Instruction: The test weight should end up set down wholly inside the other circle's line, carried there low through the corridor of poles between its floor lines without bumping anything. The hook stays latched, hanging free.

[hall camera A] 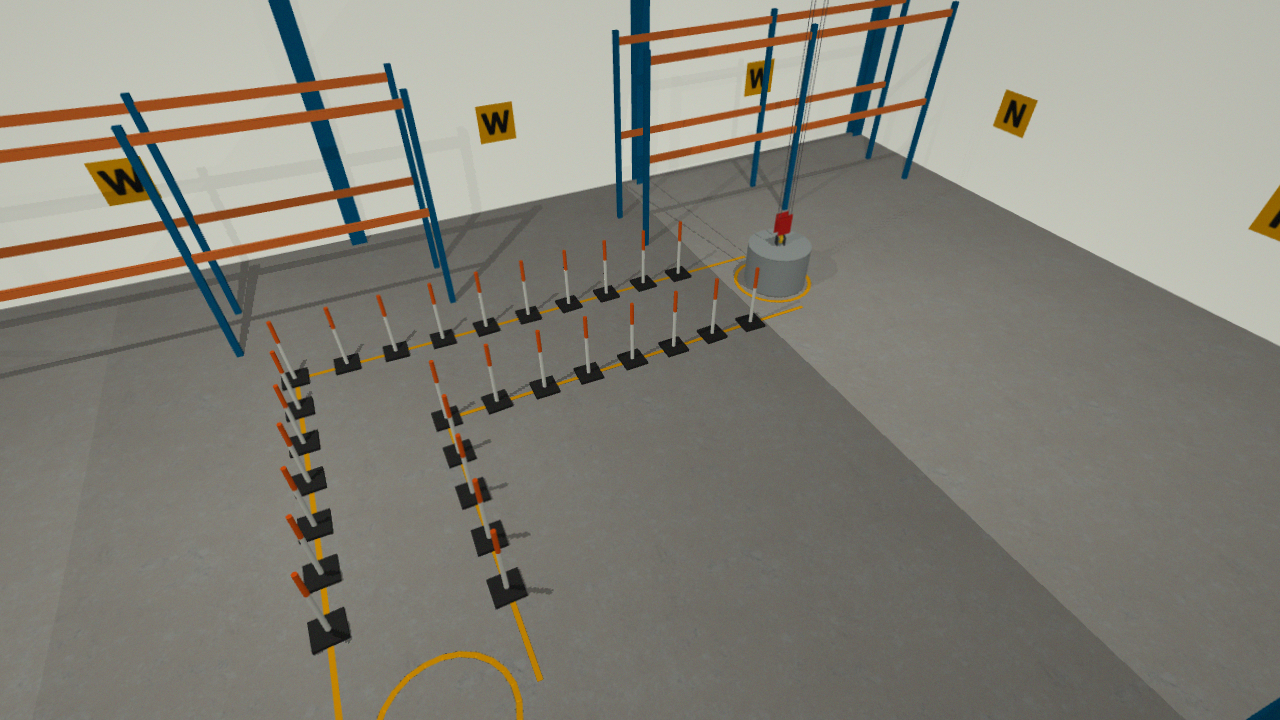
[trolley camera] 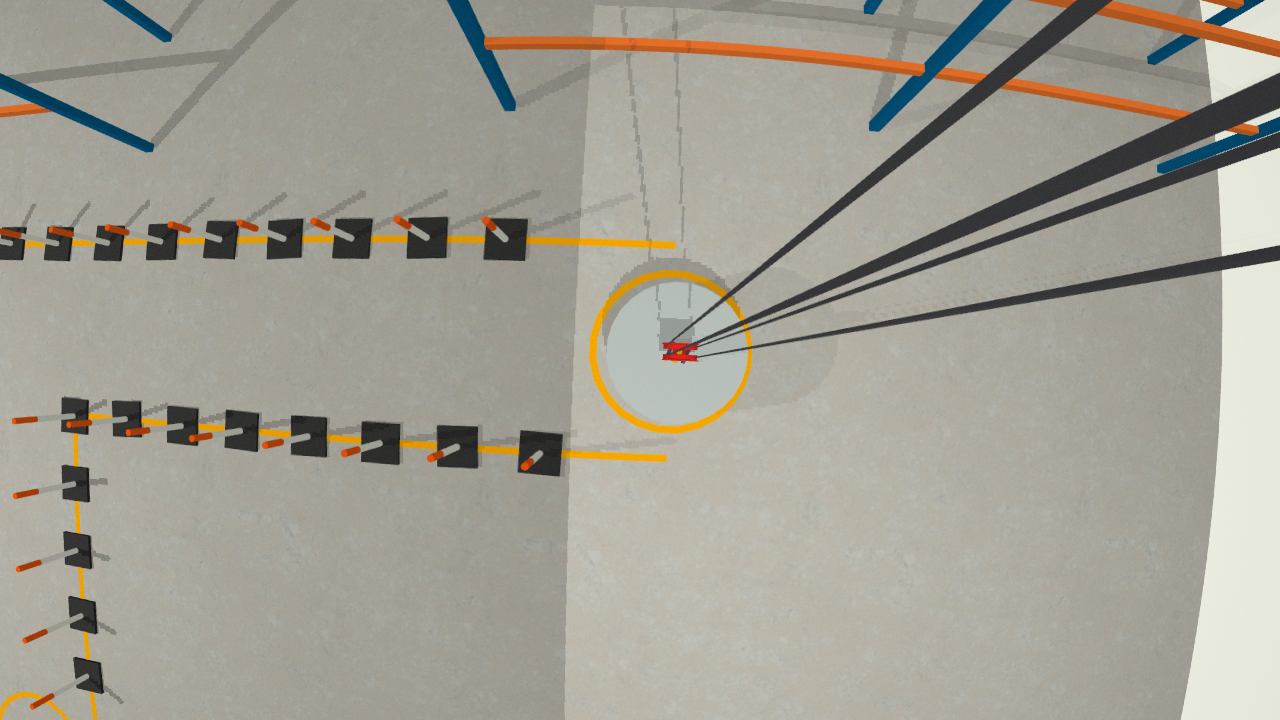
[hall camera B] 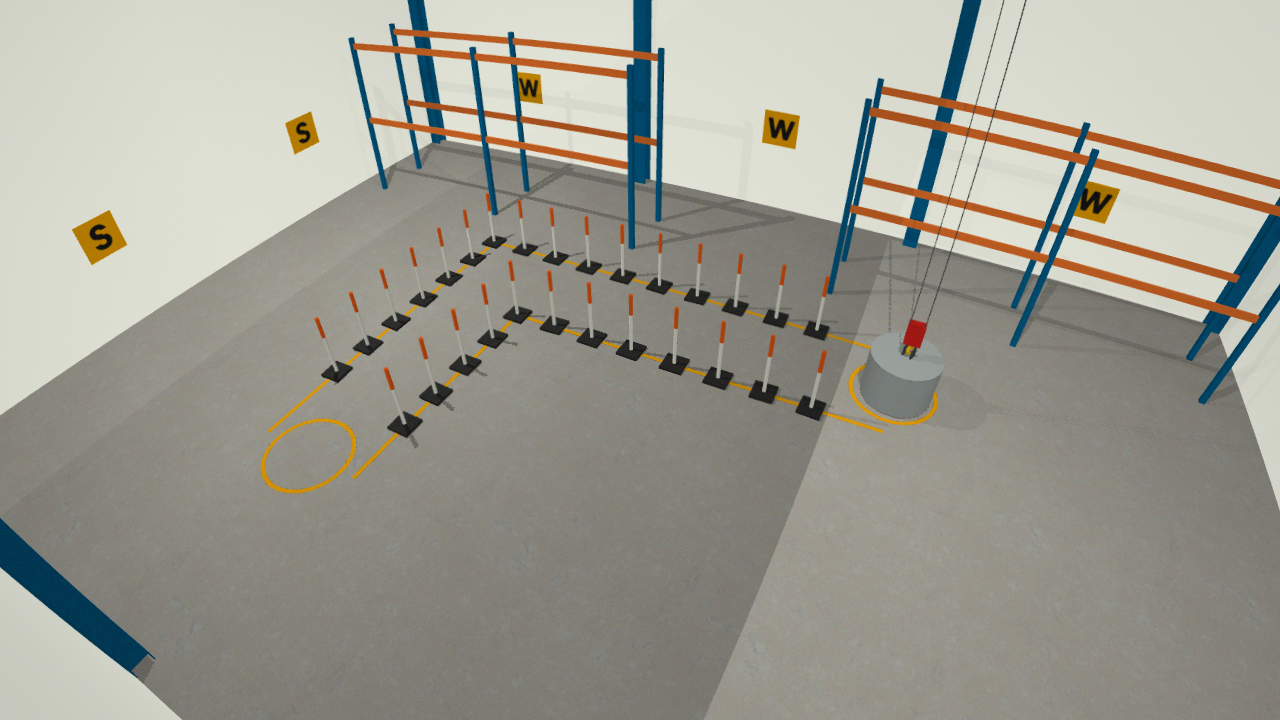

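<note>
The test weight (hall camera A: 776, 270) (hall camera B: 899, 386) (trolley camera: 637, 385), a grey cylinder, stands upright within the near circle's line (hall camera B: 936, 404) (trolley camera: 592, 352) at the corridor's north end. Whether its base touches the floor cannot be told. My hook (hall camera A: 780, 240) (hall camera B: 908, 351) is at the lug on its top, beneath the red block (hall camera A: 783, 222) (hall camera B: 914, 333) (trolley camera: 679, 351), and appears latched on it. The other circle (hall camera A: 461, 654) (hall camera B: 263, 459) (trolley camera: 25, 694) lies at the far end of the L-shaped corridor, partly cut off in hall camera A and the trolley view.
Black-footed poles with orange tops line both sides of the corridor; the nearest are a west pole (hall camera A: 678, 255) (hall camera B: 819, 313) and an east pole (hall camera A: 752, 300) (hall camera B: 816, 385). Blue and orange racks (hall camera A: 646, 179) (hall camera B: 841, 228) stand along the west wall, close beside the corridor.
</note>
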